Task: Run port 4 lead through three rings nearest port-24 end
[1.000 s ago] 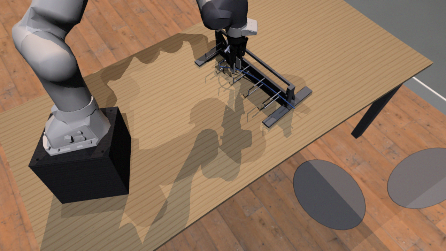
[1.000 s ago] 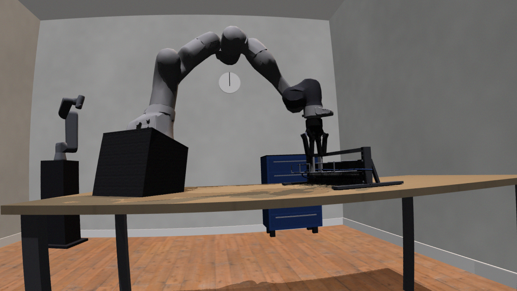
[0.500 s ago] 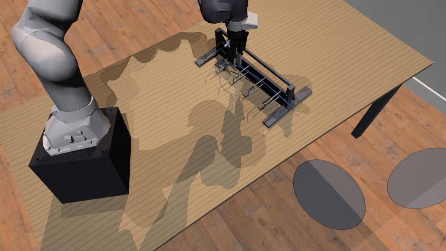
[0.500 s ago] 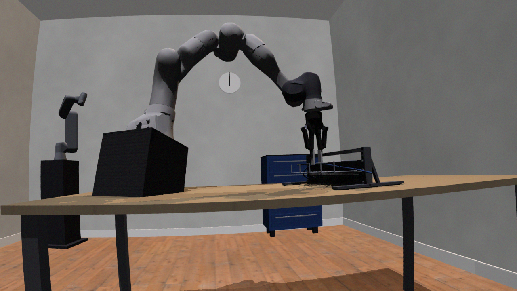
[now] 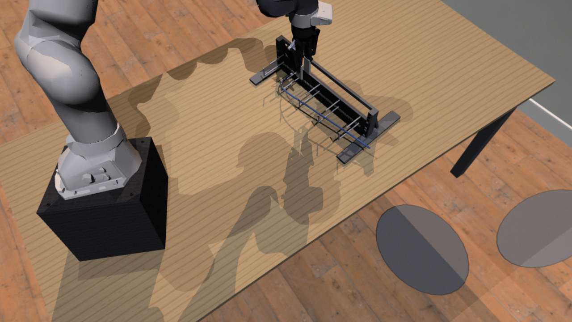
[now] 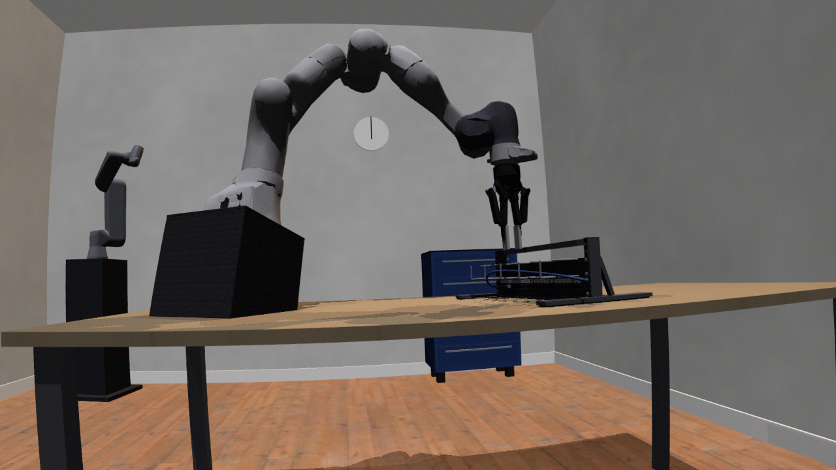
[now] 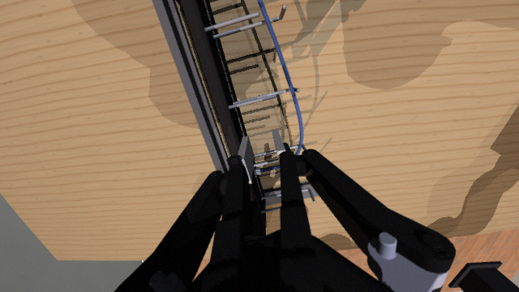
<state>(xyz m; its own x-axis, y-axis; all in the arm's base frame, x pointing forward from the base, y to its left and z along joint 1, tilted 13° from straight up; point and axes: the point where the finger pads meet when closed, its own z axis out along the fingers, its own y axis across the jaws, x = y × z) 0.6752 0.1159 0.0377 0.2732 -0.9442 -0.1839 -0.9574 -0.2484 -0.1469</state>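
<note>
Right now the rack is 7 cm ahead of my hand, 3 cm to the right of it and 10 cm below it.
</note>
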